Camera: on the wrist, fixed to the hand. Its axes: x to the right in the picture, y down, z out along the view.
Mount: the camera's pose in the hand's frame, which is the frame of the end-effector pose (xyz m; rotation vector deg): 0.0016 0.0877 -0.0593 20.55 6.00 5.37
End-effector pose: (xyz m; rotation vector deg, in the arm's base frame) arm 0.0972 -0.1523 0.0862 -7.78 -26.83 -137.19
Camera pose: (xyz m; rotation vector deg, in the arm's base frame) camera 0.1545 -0.2366 0.0574 7.14 -46.53 -124.59
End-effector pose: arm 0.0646 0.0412 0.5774 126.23 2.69 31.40
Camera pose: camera 0.0290 0.0286 0.6763 145.08 6.00 43.28
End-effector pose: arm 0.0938 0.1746 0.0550 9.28 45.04 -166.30
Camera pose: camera 0.1098 0.1295 -0.0395 21.60 14.54 -168.18
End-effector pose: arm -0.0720 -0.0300 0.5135 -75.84 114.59 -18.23
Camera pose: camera -0.1740 -0.0025 0.5071 -57.45 112.78 -38.89
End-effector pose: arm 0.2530 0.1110 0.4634 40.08 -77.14 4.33
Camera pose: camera 0.2663 0.2101 0.4983 52.66 -73.16 24.73
